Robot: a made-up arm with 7 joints. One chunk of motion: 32 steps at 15 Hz.
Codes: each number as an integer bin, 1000 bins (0 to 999) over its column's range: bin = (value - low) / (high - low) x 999, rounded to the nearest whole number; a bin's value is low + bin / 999 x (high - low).
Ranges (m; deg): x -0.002..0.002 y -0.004..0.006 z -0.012..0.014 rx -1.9..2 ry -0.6..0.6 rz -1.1..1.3
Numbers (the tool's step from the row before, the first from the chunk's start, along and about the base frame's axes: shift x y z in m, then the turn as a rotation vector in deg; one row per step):
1: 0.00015 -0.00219 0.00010 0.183 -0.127 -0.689
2: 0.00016 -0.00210 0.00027 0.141 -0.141 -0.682
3: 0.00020 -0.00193 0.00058 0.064 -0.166 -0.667
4: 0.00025 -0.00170 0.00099 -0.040 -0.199 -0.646
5: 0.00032 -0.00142 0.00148 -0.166 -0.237 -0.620
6: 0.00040 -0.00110 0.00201 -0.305 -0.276 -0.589
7: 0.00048 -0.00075 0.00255 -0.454 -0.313 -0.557
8: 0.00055 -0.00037 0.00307 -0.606 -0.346 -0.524
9: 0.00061 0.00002 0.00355 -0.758 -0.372 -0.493
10: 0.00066 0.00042 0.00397 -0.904 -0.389 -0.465
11: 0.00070 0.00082 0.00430 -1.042 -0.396 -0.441
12: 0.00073 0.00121 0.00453 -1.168 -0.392 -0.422
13: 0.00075 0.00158 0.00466 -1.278 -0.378 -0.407
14: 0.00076 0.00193 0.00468 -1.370 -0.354 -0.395
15: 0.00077 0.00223 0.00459 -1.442 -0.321 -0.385
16: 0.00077 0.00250 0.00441 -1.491 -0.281 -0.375
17: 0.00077 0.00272 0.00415 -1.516 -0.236 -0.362
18: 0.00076 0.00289 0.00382 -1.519 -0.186 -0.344
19: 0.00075 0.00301 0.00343 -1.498 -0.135 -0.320
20: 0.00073 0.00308 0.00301 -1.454 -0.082 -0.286
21: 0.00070 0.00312 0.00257 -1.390 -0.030 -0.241
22: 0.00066 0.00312 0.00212 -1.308 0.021 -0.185
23: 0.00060 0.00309 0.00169 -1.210 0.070 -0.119
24: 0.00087 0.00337 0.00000 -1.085 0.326 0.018
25: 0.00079 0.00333 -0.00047 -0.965 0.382 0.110
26: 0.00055 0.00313 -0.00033 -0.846 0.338 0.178
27: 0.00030 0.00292 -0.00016 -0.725 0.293 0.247
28: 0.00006 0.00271 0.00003 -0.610 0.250 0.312
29: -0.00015 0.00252 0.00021 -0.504 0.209 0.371
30: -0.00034 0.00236 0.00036 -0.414 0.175 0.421
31: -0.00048 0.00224 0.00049 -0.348 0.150 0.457
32: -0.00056 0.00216 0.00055 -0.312 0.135 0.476
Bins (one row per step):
1: 537 181 465 534 394 171
2: 539 190 471 523 382 174
3: 549 207 483 503 361 180
4: 562 230 499 476 334 189
5: 579 258 518 444 302 200
6: 599 290 538 409 270 213
7: 619 325 559 370 239 226
8: 637 363 579 331 211 240
9: 652 402 597 293 190 253
10: 664 442 614 255 176 264
11: 674 482 626 220 170 274
12: 682 520 635 188 173 282
13: 687 557 640 159 185 288
14: 689 592 641 136 205 293
15: 692 622 637 117 232 298
16: 692 649 631 105 266 302
17: 692 671 621 98 303 307
18: 689 688 608 98 345 315
19: 687 700 593 103 387 325
20: 682 707 577 114 431 339
21: 674 711 560 131 475 358
22: 664 711 543 152 517 381
23: 649 708 526 177 558 408
24: 717 736 461 209 771 465
25: 697 732 443 240 818 504
26: 637 712 448 270 781 532
27: 574 691 455 301 743 561
28: 514 670 462 330 708 588
29: 462 651 469 358 673 612
30: 415 635 475 381 645 633
31: 380 623 480 398 624 648
32: 360 615 482 407 612 656

